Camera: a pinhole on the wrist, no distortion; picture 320 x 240 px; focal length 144.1 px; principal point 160.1 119.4 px. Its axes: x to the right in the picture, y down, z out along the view. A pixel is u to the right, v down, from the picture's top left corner.
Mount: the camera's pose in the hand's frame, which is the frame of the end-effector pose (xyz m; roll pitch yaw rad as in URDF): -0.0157 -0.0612 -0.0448 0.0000 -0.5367 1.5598
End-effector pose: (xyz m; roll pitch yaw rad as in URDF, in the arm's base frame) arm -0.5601 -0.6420 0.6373 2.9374 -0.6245 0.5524
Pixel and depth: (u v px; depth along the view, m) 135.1 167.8 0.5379
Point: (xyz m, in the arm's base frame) -0.6500 -0.3088 0.1583
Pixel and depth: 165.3 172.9 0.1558
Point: -0.6127 -0.5406 0.4985
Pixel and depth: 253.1 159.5 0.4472
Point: -0.3842 -0.6031 0.1619
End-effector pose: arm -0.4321 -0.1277 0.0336 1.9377 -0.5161 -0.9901
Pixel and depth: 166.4 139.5 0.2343
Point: -0.4714 -0.2308 -0.1809
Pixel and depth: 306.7 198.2 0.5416
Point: -1.1364 -0.3400 -0.2258
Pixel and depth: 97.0 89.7 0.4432
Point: -0.3082 -0.4217 -0.3750
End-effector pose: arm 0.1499 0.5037 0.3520 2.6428 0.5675 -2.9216
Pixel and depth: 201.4 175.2 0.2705
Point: 0.3889 0.5500 0.1957
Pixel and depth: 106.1 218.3 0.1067
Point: 0.2994 0.4157 0.3205
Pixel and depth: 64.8 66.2 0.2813
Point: 0.2784 0.2530 0.0834
